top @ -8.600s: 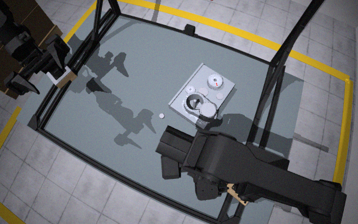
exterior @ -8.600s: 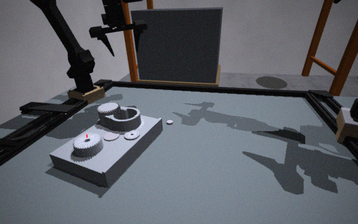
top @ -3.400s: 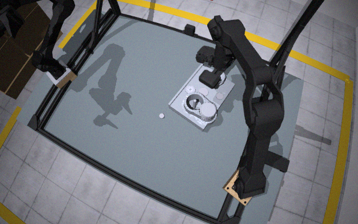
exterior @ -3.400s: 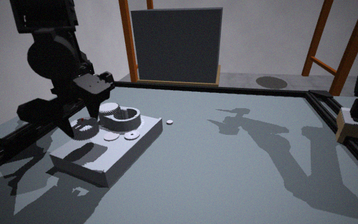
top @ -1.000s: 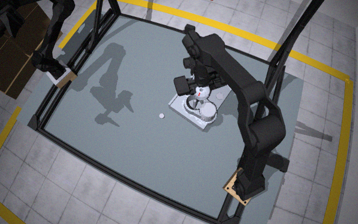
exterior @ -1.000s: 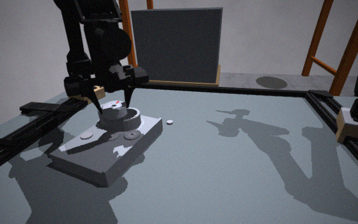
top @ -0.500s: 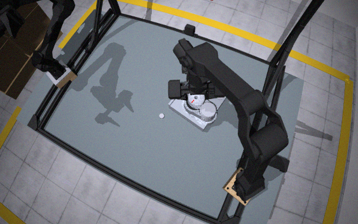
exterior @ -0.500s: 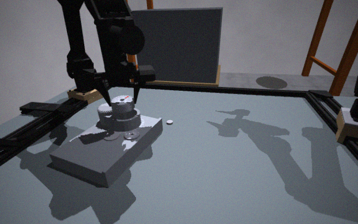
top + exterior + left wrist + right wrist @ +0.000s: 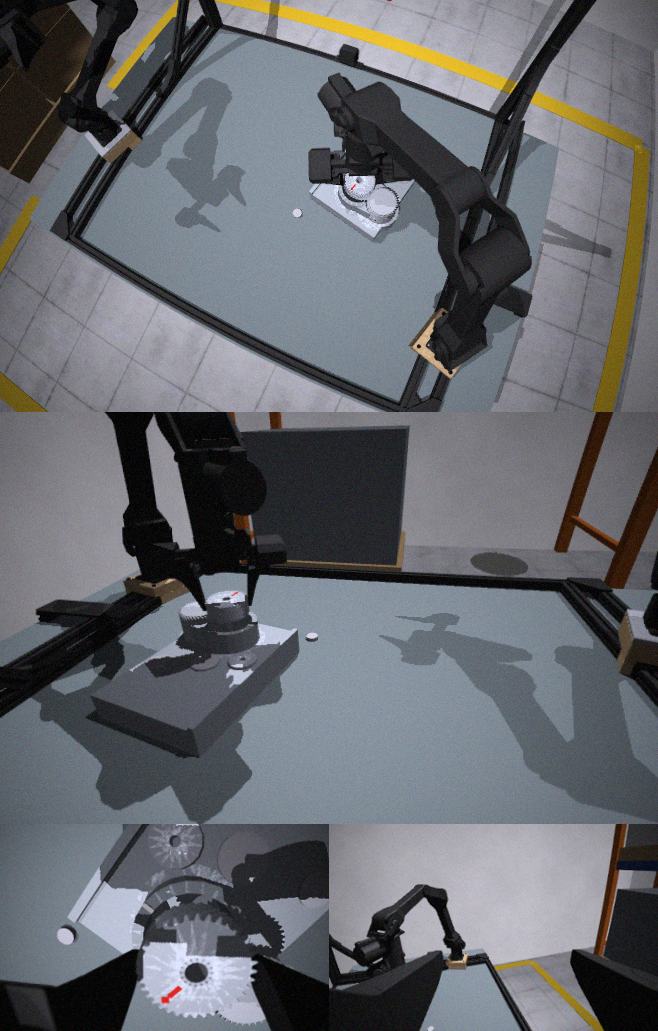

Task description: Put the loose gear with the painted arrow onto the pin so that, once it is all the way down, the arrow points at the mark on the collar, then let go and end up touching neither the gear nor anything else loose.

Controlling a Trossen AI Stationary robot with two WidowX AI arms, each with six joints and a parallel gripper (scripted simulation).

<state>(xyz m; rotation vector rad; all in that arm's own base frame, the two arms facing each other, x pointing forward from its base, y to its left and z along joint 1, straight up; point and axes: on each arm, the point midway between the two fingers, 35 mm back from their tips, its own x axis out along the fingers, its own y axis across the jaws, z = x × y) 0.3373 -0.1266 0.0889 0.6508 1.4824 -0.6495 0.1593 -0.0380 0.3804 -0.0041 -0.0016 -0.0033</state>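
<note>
Right now my left hand is 8 cm above the round collar. From my left hand the other things lie so: gear (3 cm below); then pin (9 cm below).
</note>
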